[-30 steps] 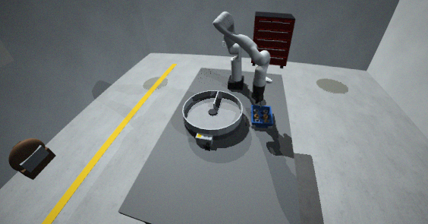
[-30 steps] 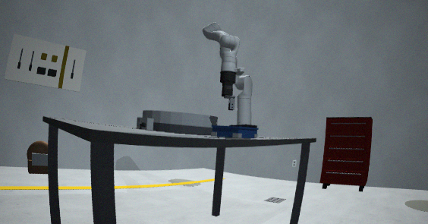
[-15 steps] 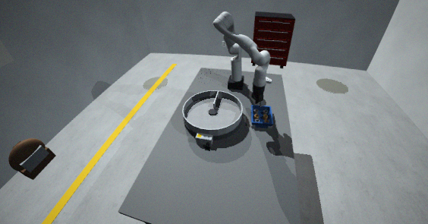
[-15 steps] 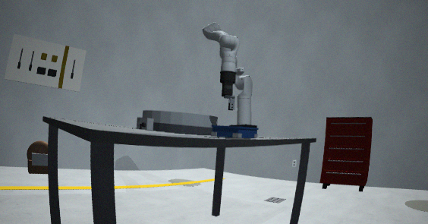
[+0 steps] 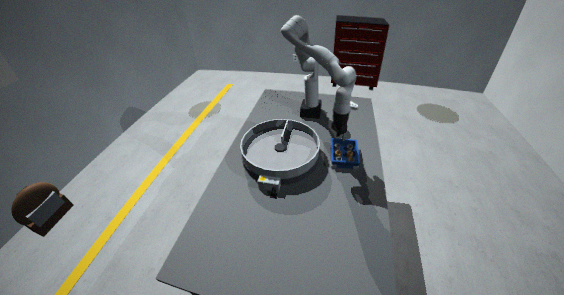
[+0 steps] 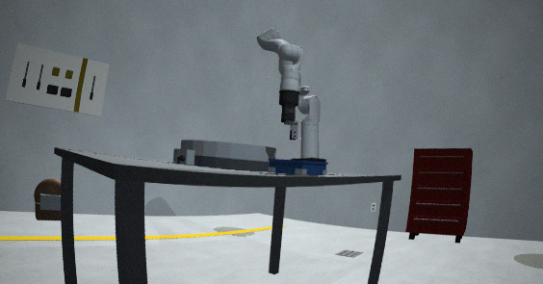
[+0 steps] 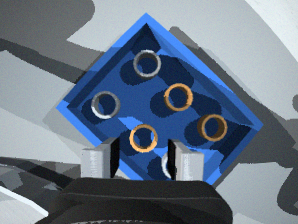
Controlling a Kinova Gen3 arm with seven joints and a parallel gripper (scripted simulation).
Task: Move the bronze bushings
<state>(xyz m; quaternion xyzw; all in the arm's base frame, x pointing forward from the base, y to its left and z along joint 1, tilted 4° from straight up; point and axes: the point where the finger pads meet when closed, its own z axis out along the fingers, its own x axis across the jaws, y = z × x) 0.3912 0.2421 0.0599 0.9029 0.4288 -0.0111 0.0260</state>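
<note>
Right now my hand is 10 mm past the blue crate, 30 mm to the right of it and 120 mm above it. Also, from my hand: turntable (80 mm ahead, 310 mm to the right, 100 mm below).
</note>
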